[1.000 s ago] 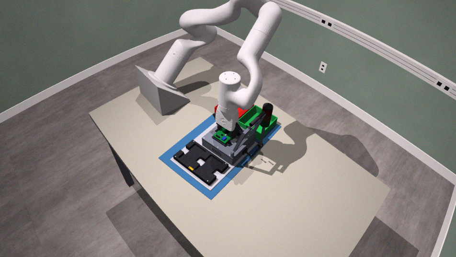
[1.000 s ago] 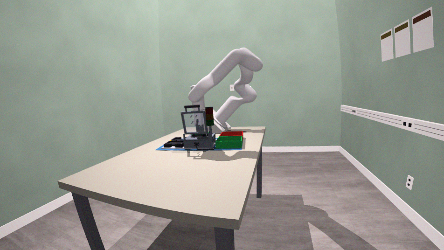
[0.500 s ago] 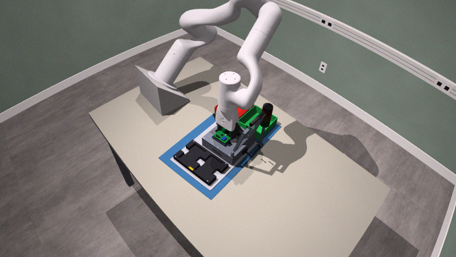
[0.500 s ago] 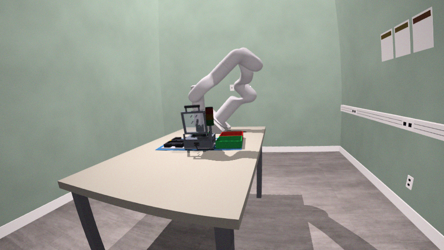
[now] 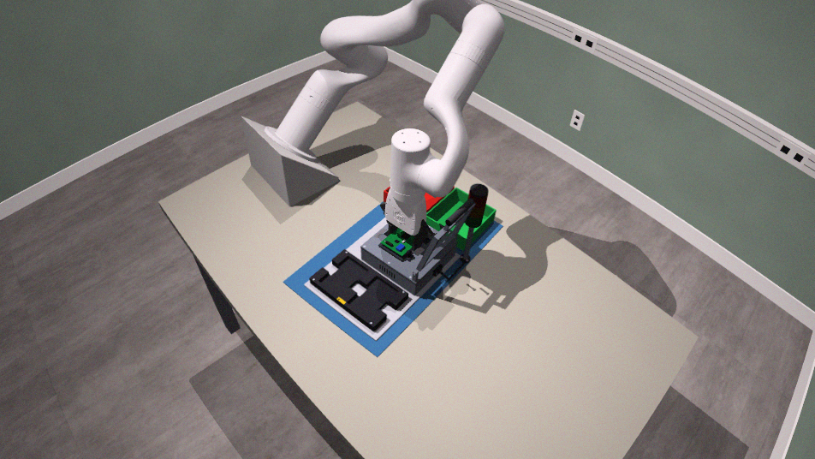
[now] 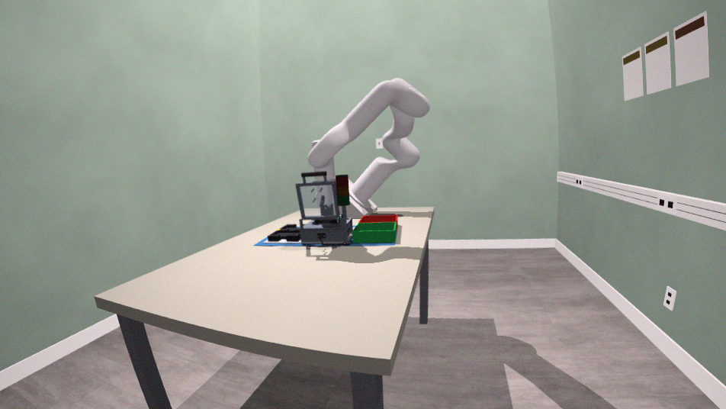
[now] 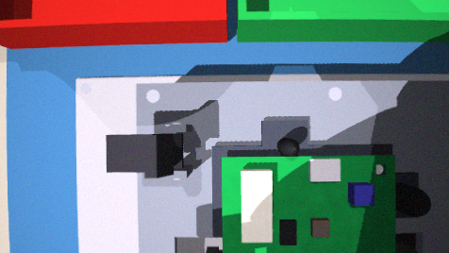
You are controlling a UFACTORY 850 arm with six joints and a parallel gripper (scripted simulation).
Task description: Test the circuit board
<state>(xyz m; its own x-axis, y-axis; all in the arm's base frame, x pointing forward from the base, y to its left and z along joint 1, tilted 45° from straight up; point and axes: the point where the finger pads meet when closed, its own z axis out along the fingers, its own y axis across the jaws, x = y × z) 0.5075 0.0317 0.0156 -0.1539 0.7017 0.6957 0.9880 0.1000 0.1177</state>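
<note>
Right now my hand is right at the green circuit board. The rest, counted from my hand: black latch part: 7 cm behind, 5 cm to the left, 1 cm above; green bin: 20 cm to the left, 6 cm below, 1 cm ahead; lid: 12 cm ahead, 10 cm above, 2 cm to the left.
</note>
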